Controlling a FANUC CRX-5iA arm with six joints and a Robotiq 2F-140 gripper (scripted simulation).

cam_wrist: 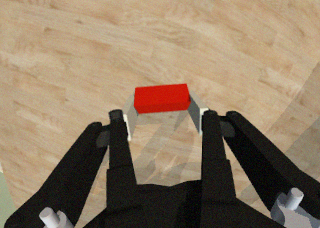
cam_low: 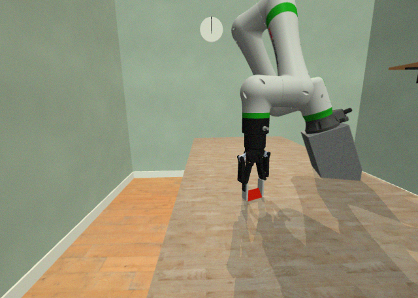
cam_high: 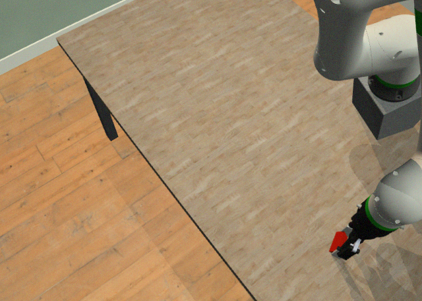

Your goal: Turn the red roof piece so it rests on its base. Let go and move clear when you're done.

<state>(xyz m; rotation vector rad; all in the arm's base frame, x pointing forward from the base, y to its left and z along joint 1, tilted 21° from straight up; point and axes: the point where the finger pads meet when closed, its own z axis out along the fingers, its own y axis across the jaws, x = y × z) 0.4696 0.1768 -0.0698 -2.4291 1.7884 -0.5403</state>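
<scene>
My gripper is now 2 cm above the red roof piece.
</scene>
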